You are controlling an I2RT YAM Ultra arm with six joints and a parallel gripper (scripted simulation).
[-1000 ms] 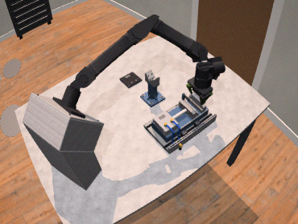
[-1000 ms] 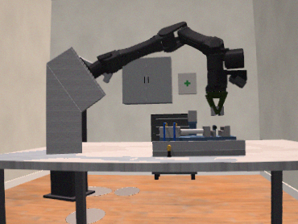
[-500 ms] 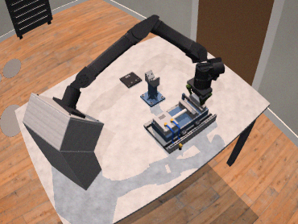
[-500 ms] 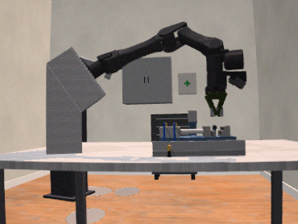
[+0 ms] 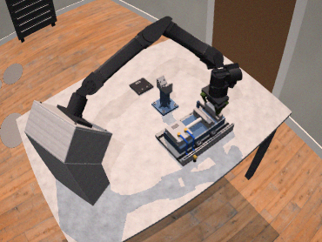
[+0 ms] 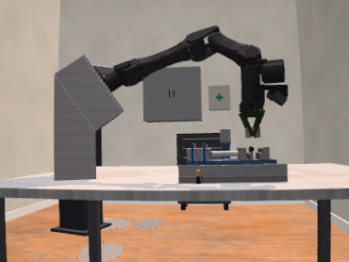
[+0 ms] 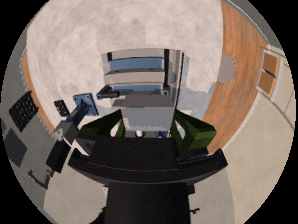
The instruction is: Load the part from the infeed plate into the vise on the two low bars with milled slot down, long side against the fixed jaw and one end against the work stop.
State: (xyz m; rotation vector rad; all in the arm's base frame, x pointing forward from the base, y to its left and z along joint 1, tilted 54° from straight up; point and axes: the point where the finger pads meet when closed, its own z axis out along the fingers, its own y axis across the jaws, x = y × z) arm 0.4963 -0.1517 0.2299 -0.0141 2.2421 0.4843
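The grey part lies right at my hand. The rest, counted from my hand: fixed jaw (3 cm ahead, 3 cm to the left, 6 cm below); moving jaw (3 cm behind, 2 cm to the left, 6 cm below); air cylinder rod (8 cm behind, 6 cm below).
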